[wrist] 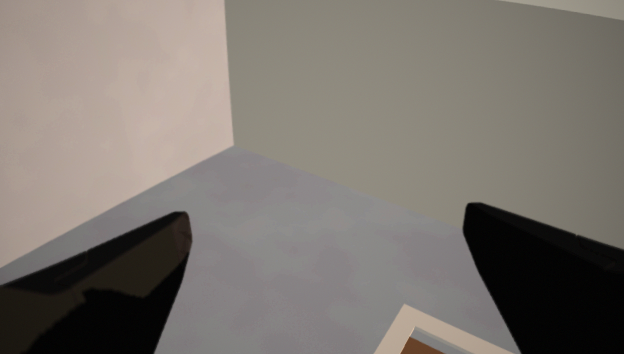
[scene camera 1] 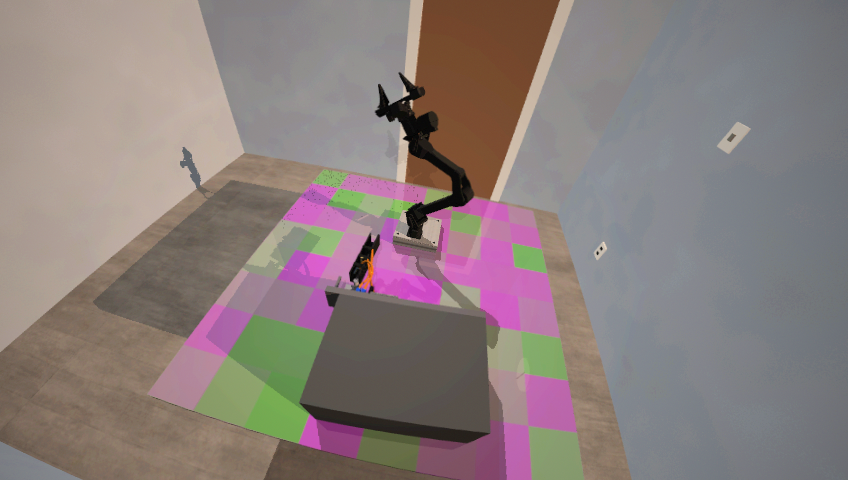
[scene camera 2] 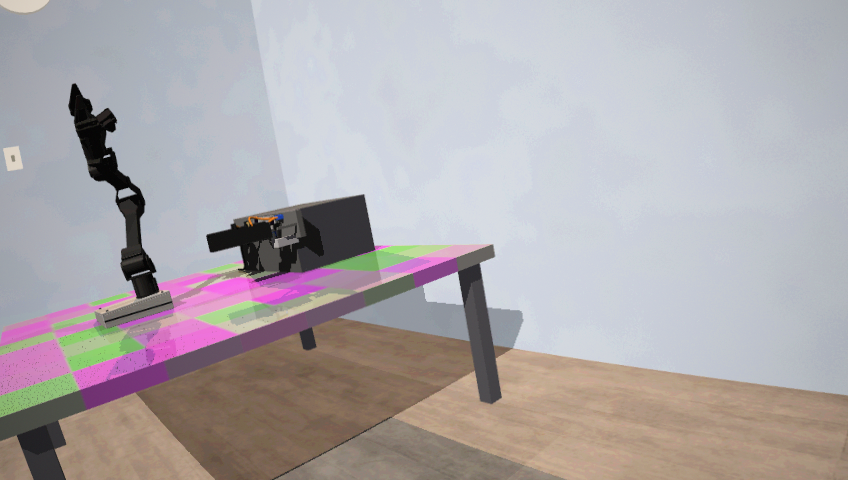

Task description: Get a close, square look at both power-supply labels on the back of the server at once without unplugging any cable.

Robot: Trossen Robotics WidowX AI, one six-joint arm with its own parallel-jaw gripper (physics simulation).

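Frame: origin at the arm's base, x ahead, y left, z up, level; millimetres.
Where they show: gripper, fingertip midpoint: [wrist: 328,222] [scene camera 1: 388,78] [scene camera 2: 75,89]; arm's base at its link origin: [scene camera 1: 414,233] [scene camera 2: 147,295].
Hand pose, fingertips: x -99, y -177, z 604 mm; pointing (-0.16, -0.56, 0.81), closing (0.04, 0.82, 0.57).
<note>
Each offset is from my fingertips to the top centre of the thing. "spot": to the spot under its first point.
The server [scene camera 1: 398,362] [scene camera 2: 342,231], a dark grey box, stands on the table. Its cabled side faces the arm's base. Orange cables @(spot: dx +419, dy +76, dz -472 mm) [scene camera 1: 371,261] [scene camera 2: 258,219] run there beside a long black part @(spot: dx +379, dy +27, dz -489 mm) [scene camera 2: 238,237] that sticks out from that side. Blue connectors @(spot: dx +549, dy +71, dz -460 mm) [scene camera 2: 279,217] show near the top edge. The power-supply labels cannot be made out in any view. My gripper [scene camera 1: 390,80] [scene camera 2: 75,92] [wrist: 328,222] is open and empty, with its fingers wide apart. It is raised high above the table, well apart from the server, and points upward. The wrist view shows walls and ceiling, and the server does not show there.
The arm's pale base [scene camera 1: 431,239] [scene camera 2: 133,310] stands on the pink and green checked table [scene camera 1: 544,356] [scene camera 2: 437,268], near the server's cabled side. A brown door [scene camera 1: 476,77] is behind the arm; its pale frame [wrist: 400,325] shows low in the wrist view. Walls surround the table.
</note>
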